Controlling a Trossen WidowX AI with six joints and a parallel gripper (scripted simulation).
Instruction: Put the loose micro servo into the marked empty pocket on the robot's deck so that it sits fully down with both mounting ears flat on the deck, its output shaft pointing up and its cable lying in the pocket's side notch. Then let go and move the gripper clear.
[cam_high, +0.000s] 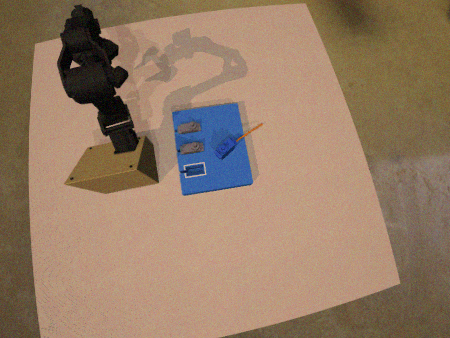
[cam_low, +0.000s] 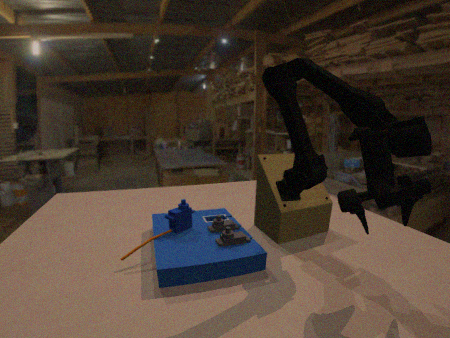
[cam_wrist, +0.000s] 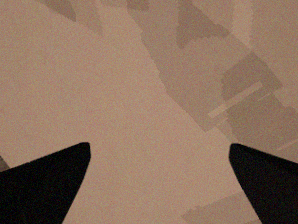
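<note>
Now: gripper tip 38 cm short of the blue deck, 28 cm to the left of it and 10 cm above it.
</note>
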